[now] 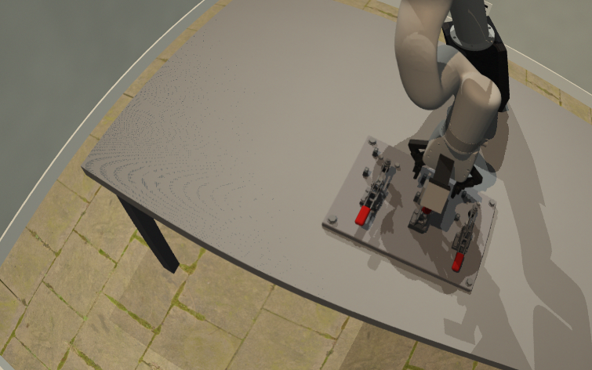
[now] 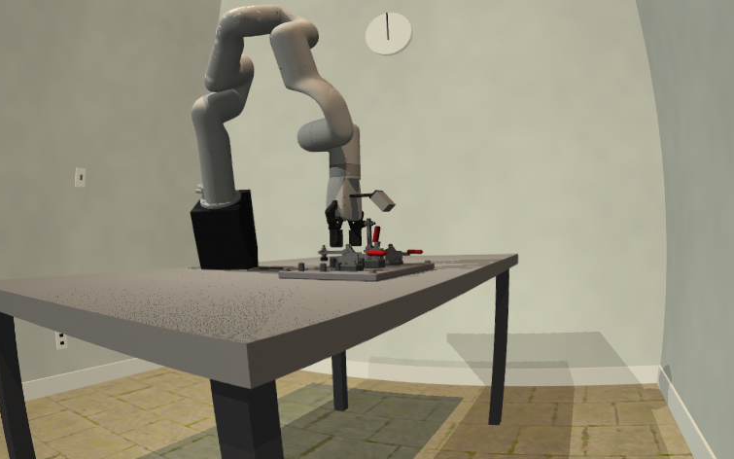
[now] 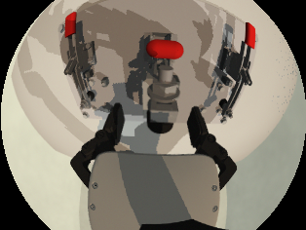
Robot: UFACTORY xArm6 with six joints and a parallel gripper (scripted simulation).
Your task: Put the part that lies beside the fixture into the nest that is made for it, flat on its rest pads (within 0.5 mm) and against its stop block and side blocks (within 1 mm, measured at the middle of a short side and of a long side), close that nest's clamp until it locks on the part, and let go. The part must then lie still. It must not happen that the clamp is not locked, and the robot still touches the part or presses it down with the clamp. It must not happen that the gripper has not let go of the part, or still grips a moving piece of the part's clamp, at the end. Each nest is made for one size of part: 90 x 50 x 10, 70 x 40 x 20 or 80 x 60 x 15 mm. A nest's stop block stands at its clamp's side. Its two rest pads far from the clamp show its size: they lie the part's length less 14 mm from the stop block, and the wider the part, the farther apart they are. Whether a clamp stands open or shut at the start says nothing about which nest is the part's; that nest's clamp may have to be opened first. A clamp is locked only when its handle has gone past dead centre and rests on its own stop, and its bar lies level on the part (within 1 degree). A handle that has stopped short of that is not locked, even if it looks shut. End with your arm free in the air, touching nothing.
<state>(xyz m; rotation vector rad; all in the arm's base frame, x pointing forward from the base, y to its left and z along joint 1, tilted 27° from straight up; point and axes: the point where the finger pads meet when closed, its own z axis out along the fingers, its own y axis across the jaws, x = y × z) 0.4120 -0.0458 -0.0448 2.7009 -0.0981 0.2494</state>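
Right now the grey part is 4 cm below my hand. The rest, counted from my hand: toggle clamp (12 cm to the right, 6 cm ahead, 2 cm below); then fixture plate (7 cm below, 4 cm ahead, 1 cm to the right).
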